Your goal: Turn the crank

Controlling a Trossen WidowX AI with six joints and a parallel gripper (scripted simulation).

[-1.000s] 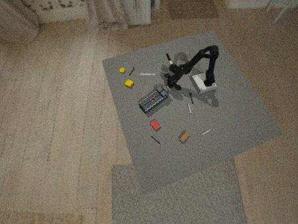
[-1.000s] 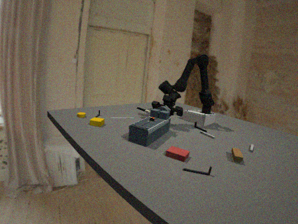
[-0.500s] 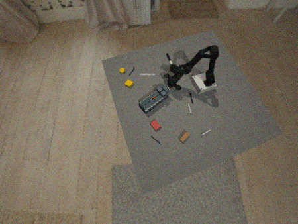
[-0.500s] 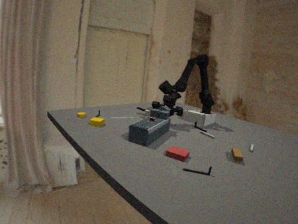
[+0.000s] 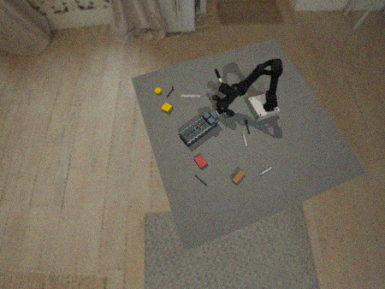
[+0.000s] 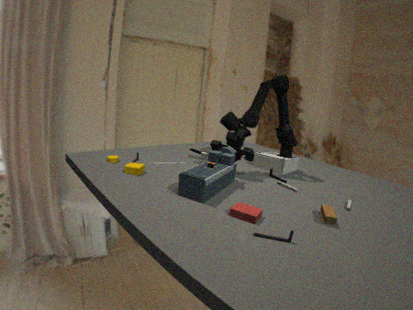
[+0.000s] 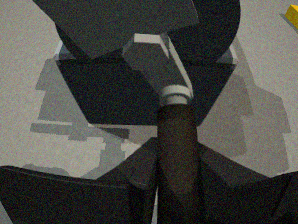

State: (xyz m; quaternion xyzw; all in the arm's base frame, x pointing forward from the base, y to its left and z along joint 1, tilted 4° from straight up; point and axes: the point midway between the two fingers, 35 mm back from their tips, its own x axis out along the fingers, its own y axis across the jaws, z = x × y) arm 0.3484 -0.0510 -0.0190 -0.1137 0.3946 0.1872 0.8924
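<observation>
Now: gripper tip 2 cm past the dark handle, 1 cm to the left of it and 2 cm below it. The rest, counted from my gripper tip: red pointer (14 cm ahead, 8 cm to the left, 4 cm above); then yellow block (32 cm ahead, 15 cm to the right, 2 cm below); then red block (18 cm ahead, 30 cm to the left, 3 cm below).
</observation>
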